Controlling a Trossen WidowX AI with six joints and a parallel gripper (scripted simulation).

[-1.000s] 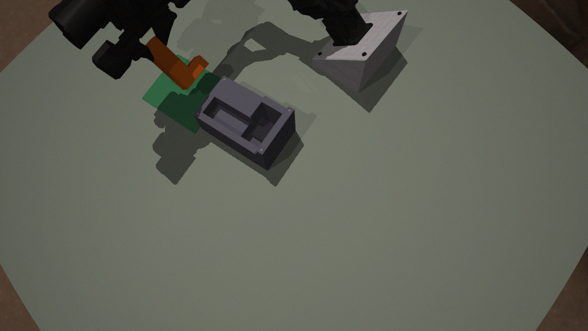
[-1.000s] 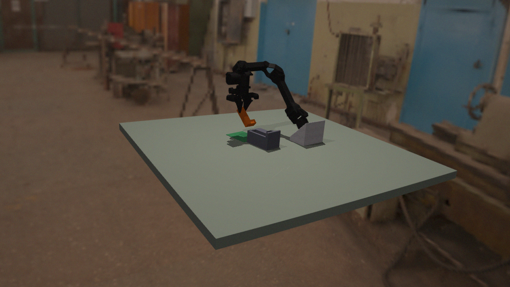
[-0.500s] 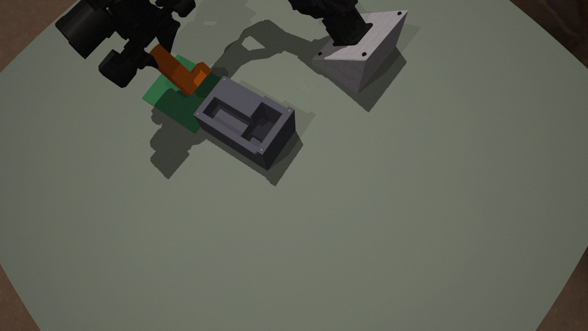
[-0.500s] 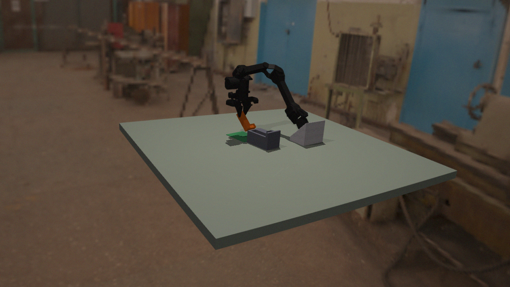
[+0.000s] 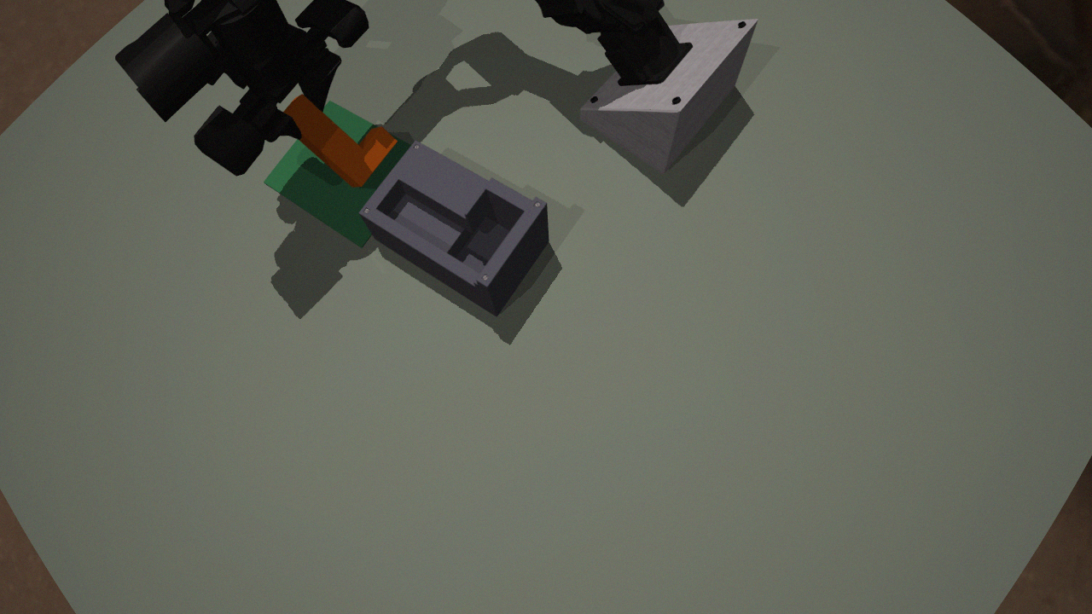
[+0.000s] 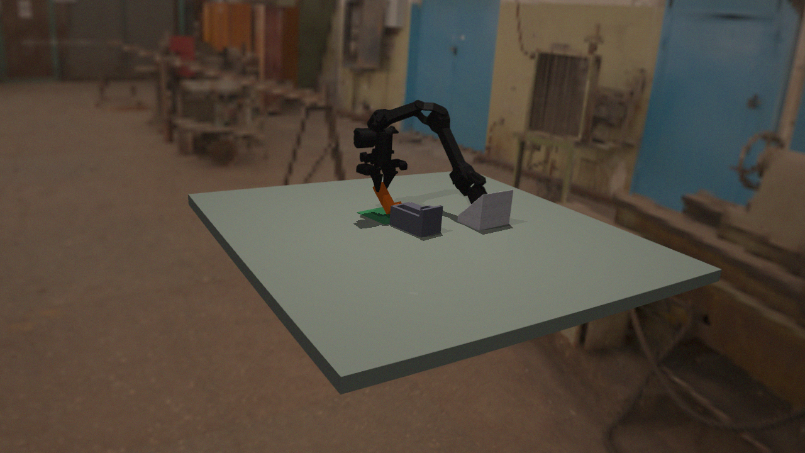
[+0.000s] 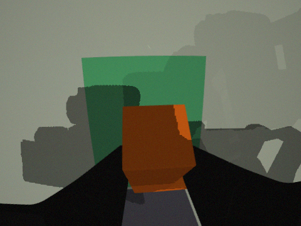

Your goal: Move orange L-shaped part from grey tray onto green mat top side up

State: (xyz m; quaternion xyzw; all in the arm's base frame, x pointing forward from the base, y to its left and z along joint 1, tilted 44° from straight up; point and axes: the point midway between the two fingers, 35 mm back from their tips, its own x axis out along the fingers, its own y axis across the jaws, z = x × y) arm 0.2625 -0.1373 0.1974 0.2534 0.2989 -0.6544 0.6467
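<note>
Now: the green mat 100 mm below my gripper tip and 20 mm to the left of it. The rest, counted from my gripper tip: orange L-shaped part (30 mm to the left, 30 mm below, 20 mm behind).
</note>
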